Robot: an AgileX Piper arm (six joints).
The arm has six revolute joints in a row. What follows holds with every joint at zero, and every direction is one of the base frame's.
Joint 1 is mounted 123.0 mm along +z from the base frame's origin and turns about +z.
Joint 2 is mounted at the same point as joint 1 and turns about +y.
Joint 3 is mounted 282.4 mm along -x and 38.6 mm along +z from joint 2 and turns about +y.
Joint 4 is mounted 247.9 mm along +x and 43.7 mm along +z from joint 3 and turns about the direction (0.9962, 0, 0.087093).
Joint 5 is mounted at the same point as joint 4 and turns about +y.
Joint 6 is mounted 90.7 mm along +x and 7.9 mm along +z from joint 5 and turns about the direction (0.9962, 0, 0.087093).
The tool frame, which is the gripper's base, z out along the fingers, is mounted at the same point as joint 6; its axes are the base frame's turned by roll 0.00, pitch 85.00 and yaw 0.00 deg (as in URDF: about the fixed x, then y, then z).
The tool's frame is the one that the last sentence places.
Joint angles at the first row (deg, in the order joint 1, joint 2, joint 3, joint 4, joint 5, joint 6):
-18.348 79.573 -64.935 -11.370 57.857 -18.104
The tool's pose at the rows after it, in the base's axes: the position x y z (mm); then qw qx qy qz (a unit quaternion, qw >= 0):
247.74 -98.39 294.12 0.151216 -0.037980 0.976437 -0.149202
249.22 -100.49 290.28 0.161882 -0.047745 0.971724 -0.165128
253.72 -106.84 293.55 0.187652 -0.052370 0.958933 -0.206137
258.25 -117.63 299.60 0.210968 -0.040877 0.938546 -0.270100
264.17 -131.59 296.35 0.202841 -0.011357 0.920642 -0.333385
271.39 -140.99 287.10 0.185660 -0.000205 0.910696 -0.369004
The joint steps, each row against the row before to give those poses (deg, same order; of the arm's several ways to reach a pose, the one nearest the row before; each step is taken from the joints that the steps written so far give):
0.000 -1.025 3.340 -0.405 -1.868 0.000
0.001 -0.002 1.232 -1.701 -3.046 0.001
-0.001 0.002 0.261 -4.956 -4.516 2.340
-0.001 0.293 0.001 -10.127 -4.230 7.410
0.001 2.322 -0.001 -13.102 -0.603 11.699
0.001 2.911 0.001 -8.096 0.527 6.967

